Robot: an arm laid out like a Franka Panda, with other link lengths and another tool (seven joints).
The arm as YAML. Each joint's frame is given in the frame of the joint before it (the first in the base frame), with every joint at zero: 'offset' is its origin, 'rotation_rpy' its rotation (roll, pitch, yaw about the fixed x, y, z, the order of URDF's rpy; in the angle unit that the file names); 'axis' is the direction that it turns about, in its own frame. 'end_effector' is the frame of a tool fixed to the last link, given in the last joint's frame.
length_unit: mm
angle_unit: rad
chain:
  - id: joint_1
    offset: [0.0, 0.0, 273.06]
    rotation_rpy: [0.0, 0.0, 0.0]
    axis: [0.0, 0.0, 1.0]
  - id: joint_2
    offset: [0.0, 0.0, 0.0]
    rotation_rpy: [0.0, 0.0, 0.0]
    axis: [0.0, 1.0, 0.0]
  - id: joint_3
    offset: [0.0, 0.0, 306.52]
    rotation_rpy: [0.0, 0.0, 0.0]
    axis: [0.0, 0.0, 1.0]
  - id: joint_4
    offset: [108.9, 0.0, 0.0]
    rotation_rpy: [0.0, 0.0, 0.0]
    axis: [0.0, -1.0, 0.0]
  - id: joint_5
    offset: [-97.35, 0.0, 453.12]
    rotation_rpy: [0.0, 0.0, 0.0]
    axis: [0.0, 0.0, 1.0]
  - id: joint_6
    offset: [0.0, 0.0, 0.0]
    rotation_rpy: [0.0, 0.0, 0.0]
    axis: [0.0, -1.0, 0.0]
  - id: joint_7
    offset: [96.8, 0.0, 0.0]
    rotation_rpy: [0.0, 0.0, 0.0]
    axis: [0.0, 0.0, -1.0]
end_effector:
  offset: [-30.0, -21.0, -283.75]
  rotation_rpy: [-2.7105, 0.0, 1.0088]
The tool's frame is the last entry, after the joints.
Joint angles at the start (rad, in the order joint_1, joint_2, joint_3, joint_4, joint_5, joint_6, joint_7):
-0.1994 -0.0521 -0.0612 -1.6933 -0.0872 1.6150 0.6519
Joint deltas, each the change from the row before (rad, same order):
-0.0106 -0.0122 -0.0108 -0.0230 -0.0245 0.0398 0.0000
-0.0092 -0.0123 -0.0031 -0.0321 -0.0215 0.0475 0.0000
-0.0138 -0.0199 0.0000 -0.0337 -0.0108 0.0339 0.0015
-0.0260 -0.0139 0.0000 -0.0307 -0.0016 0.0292 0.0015
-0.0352 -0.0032 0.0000 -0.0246 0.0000 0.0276 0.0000
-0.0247 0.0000 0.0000 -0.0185 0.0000 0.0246 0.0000
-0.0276 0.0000 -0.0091 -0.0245 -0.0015 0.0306 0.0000
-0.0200 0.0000 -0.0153 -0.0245 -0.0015 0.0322 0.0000
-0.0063 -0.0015 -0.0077 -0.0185 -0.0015 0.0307 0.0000
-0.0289 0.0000 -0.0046 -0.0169 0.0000 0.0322 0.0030
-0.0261 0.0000 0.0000 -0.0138 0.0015 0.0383 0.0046
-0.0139 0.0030 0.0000 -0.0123 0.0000 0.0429 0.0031
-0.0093 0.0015 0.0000 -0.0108 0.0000 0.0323 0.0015
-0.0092 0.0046 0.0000 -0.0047 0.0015 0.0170 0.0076
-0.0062 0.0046 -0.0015 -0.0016 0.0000 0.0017 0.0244
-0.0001 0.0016 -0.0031 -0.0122 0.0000 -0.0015 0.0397
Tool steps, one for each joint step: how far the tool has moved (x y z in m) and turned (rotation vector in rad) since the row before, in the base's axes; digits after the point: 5 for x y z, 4 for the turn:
-0.00080 -0.02010 -0.00168 -0.0296 -0.0216 -0.0156
0.00092 -0.01374 -0.00568 -0.0267 -0.0206 -0.0046
-0.00359 -0.01029 -0.00305 -0.0142 -0.0165 -0.0095
-0.00611 -0.01469 -0.00579 -0.0038 -0.0117 -0.0231
-0.00714 -0.01987 -0.00922 -0.0013 -0.0058 -0.0313
-0.00432 -0.01414 -0.00811 -0.0016 -0.0057 -0.0212
-0.00831 -0.02087 -0.01094 -0.0020 -0.0054 -0.0320
-0.00847 -0.01985 -0.01087 -0.0020 -0.0071 -0.0303
-0.00138 -0.00867 -0.00668 -0.0055 -0.0121 -0.0093
-0.00711 -0.01900 -0.00656 -0.0055 -0.0144 -0.0319
-0.00278 -0.01574 -0.00415 -0.0093 -0.0231 -0.0258
0.00246 -0.01044 -0.00451 -0.0127 -0.0246 -0.0112
0.00166 -0.00699 -0.00365 -0.0093 -0.0177 -0.0064
-0.00023 -0.00566 -0.00384 -0.0019 -0.0088 -0.0148
-0.00240 -0.00330 -0.00382 0.0047 -0.0011 -0.0312
-0.00388 0.00184 -0.00837 0.0121 0.0048 -0.0420

